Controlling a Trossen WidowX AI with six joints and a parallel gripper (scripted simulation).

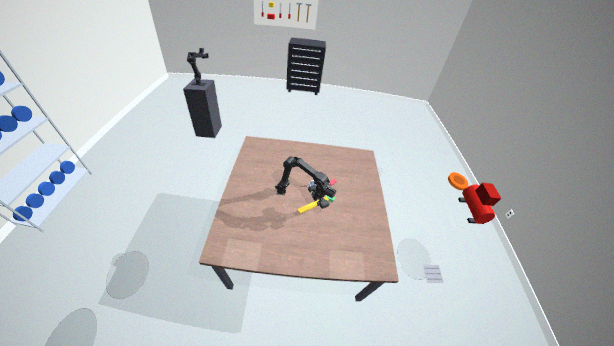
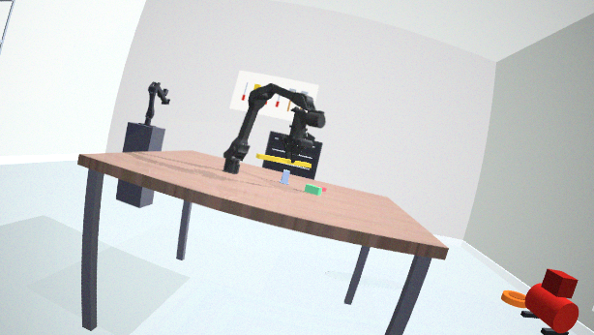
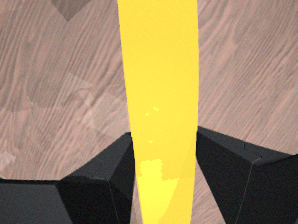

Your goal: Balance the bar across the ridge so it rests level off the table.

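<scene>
Now: gripper tip 2 cm to the left of the yellow bar and 2 cm past it. From my gripper tip the other things lie so: red block (32 cm to the left, 14 cm ahead, 11 cm below); then green block (14 cm to the left, 11 cm ahead, 10 cm below).
</scene>
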